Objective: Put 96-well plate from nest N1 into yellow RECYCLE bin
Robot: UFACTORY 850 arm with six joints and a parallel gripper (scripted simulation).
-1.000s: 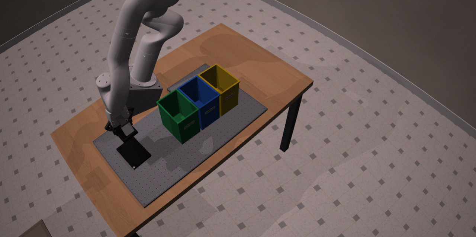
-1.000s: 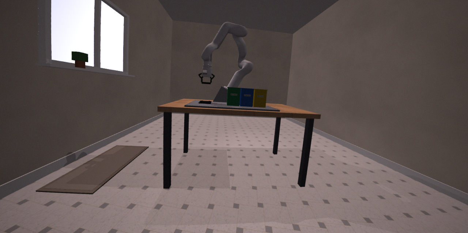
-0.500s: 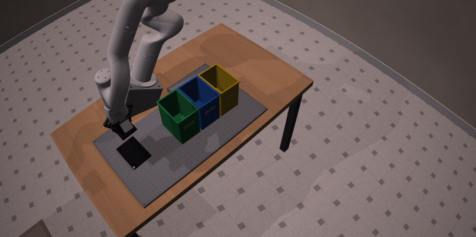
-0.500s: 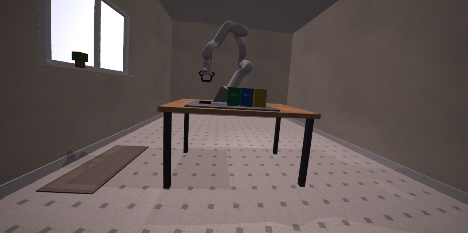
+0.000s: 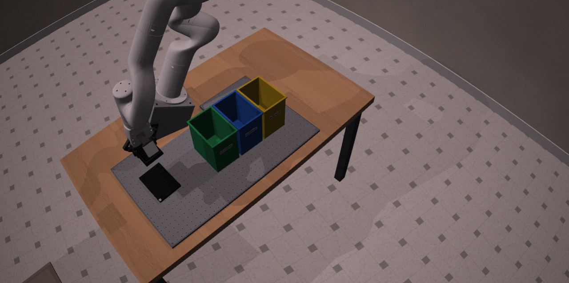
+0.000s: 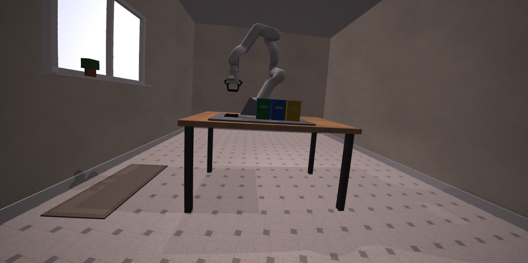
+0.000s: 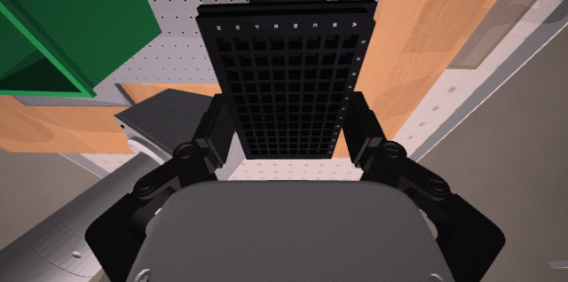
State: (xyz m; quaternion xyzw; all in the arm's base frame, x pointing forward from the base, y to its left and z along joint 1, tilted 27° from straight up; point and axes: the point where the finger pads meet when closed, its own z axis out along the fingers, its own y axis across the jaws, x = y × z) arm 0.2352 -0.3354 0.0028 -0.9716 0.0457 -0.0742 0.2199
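Now: the yellow bin 54 cm to the left of my hand, 16 cm below it and 11 cm ahead of it. From my hand the other things lie so: black plate nest 24 cm below; black 96-well plate 1 cm below; green bin 28 cm to the left, 16 cm below, 8 cm ahead.
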